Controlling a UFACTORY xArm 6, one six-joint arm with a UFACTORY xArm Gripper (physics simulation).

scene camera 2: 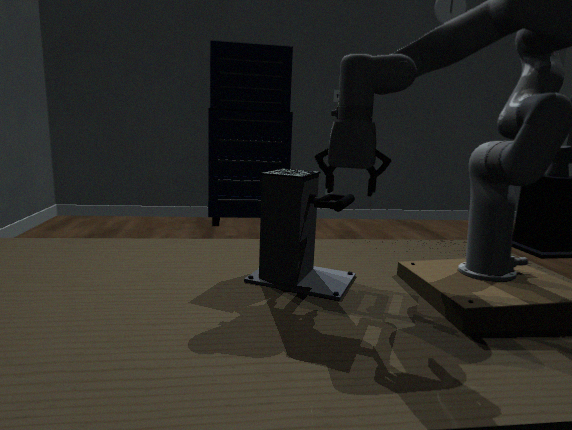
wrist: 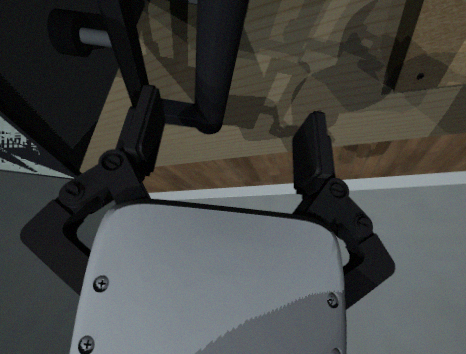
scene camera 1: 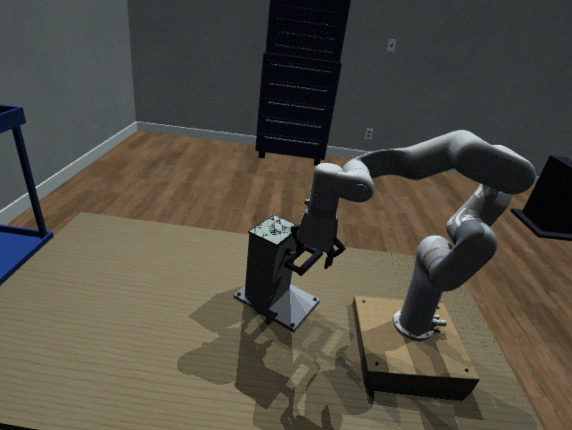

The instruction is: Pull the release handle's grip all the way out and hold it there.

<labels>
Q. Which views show my gripper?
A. Scene camera 2, the wrist view and scene camera 1: all of them.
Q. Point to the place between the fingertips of my gripper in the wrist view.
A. At 233, 113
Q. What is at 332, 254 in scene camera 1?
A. My gripper.
</labels>
